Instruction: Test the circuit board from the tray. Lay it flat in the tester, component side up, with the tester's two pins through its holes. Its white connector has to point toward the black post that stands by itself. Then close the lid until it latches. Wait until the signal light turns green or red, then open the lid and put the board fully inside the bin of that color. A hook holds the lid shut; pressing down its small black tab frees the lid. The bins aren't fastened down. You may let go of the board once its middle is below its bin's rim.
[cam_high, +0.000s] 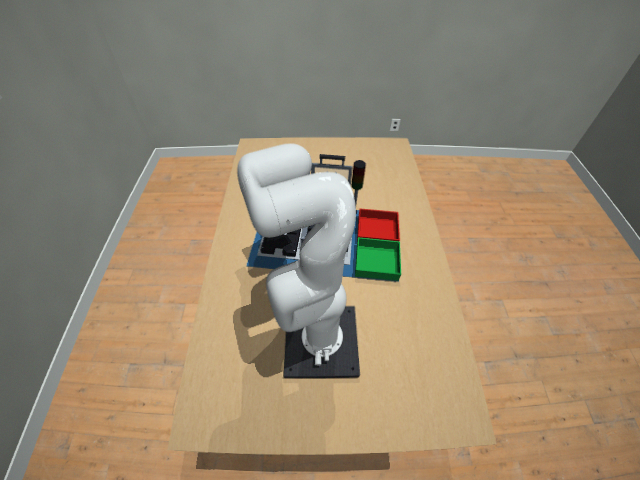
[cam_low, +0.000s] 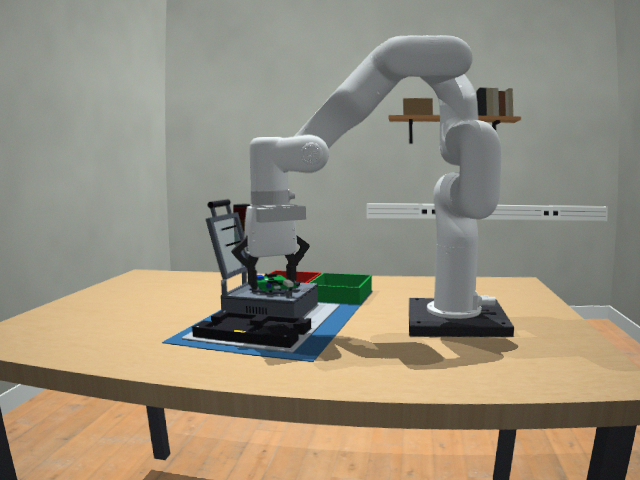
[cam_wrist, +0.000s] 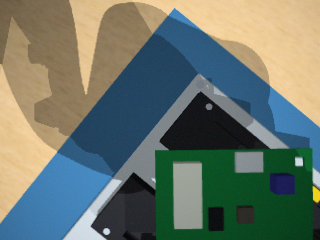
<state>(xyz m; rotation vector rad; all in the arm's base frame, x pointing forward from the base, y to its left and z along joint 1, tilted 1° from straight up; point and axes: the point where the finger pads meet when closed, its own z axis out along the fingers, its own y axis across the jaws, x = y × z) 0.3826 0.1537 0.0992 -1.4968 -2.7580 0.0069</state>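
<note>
Now: the green circuit board right at my hand. From my hand the other things lie so: tester lid: 16 cm ahead, 19 cm to the right, 6 cm above; red bin: 6 cm ahead, 38 cm to the right, 11 cm below; green bin: 9 cm behind, 36 cm to the right, 11 cm below.
</note>
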